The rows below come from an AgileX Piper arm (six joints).
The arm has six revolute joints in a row. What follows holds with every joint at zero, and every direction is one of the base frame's. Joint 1 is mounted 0.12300 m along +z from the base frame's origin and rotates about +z. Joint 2 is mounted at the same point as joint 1 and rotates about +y. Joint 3 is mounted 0.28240 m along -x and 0.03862 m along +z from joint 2 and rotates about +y. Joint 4 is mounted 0.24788 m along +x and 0.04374 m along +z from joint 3 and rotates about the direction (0.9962, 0, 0.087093). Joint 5 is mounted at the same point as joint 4 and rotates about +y. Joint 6 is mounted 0.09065 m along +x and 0.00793 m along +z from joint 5 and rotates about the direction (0.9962, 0, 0.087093). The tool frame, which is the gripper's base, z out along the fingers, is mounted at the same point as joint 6; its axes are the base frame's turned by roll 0.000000, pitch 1.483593 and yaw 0.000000 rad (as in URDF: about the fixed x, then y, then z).
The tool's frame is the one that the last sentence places.
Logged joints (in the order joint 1, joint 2, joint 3, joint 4, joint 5, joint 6), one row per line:
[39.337, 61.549, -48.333, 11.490, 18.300, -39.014]
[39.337, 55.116, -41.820, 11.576, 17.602, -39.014]
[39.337, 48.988, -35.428, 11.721, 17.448, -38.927]
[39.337, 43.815, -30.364, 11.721, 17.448, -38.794]
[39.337, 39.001, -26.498, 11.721, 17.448, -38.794]
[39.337, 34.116, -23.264, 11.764, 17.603, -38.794]
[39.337, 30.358, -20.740, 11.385, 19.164, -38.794]
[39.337, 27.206, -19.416, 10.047, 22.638, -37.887]
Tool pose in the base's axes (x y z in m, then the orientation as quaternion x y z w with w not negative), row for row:
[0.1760, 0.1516, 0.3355, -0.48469, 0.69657, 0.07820, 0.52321]
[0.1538, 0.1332, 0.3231, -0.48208, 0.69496, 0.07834, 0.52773]
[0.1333, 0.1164, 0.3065, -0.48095, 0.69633, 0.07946, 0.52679]
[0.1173, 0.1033, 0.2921, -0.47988, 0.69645, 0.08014, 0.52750]
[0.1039, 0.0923, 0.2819, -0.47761, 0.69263, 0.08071, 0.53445]
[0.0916, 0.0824, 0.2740, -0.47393, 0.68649, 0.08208, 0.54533]
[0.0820, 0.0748, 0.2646, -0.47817, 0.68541, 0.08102, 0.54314]
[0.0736, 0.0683, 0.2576, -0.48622, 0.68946, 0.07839, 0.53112]
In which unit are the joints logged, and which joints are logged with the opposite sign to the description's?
The joints are logged in degrees. Opposite sign: none.
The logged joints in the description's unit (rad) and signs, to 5 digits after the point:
[0.68656, 1.07423, -0.84357, 0.20054, 0.31940, -0.68092]
[0.68656, 0.96196, -0.72990, 0.20204, 0.30721, -0.68092]
[0.68656, 0.85500, -0.61834, 0.20457, 0.30453, -0.67940]
[0.68656, 0.76472, -0.52995, 0.20457, 0.30453, -0.67708]
[0.68656, 0.68070, -0.46248, 0.20457, 0.30453, -0.67708]
[0.68656, 0.59544, -0.40603, 0.20532, 0.30723, -0.67708]
[0.68656, 0.52985, -0.36198, 0.19871, 0.33447, -0.67708]
[0.68656, 0.47483, -0.33887, 0.17535, 0.39511, -0.66125]

